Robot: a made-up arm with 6 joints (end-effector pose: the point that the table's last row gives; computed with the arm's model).
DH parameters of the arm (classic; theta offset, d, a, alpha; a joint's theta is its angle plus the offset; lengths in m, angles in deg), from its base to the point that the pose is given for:
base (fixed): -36.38 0 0.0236 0
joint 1: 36.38 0.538 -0.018 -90
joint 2: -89.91 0 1.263 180
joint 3: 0.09 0.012 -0.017 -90
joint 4: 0 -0.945 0.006 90
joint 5: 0 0.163 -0.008 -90
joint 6: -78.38 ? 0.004 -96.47
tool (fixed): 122.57 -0.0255 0 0
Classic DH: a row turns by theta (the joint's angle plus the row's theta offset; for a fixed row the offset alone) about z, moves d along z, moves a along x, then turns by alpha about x.
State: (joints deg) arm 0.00 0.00 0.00 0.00 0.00 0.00
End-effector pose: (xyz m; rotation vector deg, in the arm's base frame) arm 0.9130 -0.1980 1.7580 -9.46 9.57 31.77
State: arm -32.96 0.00 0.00 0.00 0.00 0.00
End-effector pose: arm 0.6690 -0.6548 1.7580 -6.27 11.70 -1.04
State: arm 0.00 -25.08 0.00 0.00 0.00 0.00
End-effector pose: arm 0.3099 -0.1980 2.0295 -16.15 -14.81 29.00
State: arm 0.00 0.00 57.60 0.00 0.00 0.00
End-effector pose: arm 0.5269 -0.1980 2.5463 -24.24 -46.39 23.93
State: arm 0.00 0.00 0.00 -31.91 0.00 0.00
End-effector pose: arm 0.9130 -0.1583 1.6710 21.56 0.47 33.34
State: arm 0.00 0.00 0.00 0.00 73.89 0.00
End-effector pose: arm 0.9690 -0.1980 1.7475 -28.02 -62.18 20.72
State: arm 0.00 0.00 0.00 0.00 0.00 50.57
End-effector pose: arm 0.9130 -0.2133 1.7737 -58.54 23.23 25.75
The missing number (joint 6, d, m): 0.0321
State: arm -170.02 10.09 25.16 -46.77 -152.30 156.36
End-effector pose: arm -1.1753 -0.0927 1.9093 -26.36 51.85 27.46
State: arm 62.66 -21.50 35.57 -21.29 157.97 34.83
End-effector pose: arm 0.2400 0.0029 2.5027 71.55 -113.45 -72.35
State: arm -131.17 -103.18 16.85 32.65 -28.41 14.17
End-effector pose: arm 1.0580 1.4219 0.9933 -100.35 19.66 -132.43
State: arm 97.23 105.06 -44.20 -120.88 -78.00 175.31
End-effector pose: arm -0.0481 0.2724 -0.1308 27.91 -83.23 -136.90
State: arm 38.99 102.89 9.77 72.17 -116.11 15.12
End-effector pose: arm 1.0641 0.8078 -0.6879 83.98 -110.74 28.41
